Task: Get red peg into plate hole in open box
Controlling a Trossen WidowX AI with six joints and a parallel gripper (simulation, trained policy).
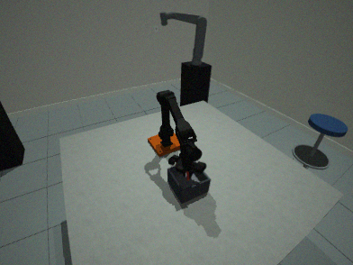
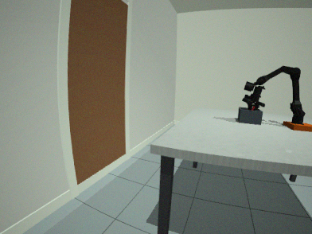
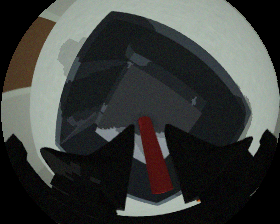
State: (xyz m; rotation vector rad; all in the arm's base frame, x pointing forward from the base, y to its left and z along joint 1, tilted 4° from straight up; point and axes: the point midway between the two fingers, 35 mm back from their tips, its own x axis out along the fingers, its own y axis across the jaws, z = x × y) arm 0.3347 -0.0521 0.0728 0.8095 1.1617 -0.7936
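My gripper tip is now 20 mm below the red peg, 10 mm to the right of it and 10 mm past it. Round my gripper tip: grey plate: 20 mm below, 10 mm ahead; then dark box: 40 mm below, 10 mm ahead.
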